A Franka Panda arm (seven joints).
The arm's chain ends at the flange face. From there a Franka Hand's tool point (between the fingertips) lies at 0.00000 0.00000 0.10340 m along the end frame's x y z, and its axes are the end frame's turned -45 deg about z.
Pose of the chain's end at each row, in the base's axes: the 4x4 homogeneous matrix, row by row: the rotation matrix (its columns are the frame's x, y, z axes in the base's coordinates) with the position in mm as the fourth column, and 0 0 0 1 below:
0.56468 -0.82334 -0.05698 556.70; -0.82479 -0.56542 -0.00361 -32.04; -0.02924 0.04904 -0.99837 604.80; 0 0 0 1
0.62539 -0.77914 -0.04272 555.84; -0.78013 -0.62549 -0.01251 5.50; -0.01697 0.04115 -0.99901 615.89; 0 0 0 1
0.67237 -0.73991 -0.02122 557.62; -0.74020 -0.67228 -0.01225 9.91; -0.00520 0.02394 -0.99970 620.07; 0 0 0 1
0.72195 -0.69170 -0.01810 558.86; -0.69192 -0.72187 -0.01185 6.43; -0.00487 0.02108 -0.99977 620.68; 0 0 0 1
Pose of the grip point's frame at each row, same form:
0.98148 -0.18290 -0.05698 550.81; -0.18340 -0.98303 -0.00361 -32.41; -0.05535 0.01400 -0.99837 501.57; 0 0 0 1
0.99315 -0.10872 -0.04272 551.42; -0.10935 -0.99392 -0.01251 4.21; -0.04110 0.01710 -0.99901 512.59; 0 0 0 1
0.99863 -0.04776 -0.02122 555.43; -0.04803 -0.99877 -0.01225 8.64; -0.02061 0.01325 -0.99970 516.70; 0 0 0 1
0.99960 0.02139 -0.01810 556.99; 0.02118 -0.99970 -0.01185 5.20; -0.01835 0.01146 -0.99977 517.30; 0 0 0 1

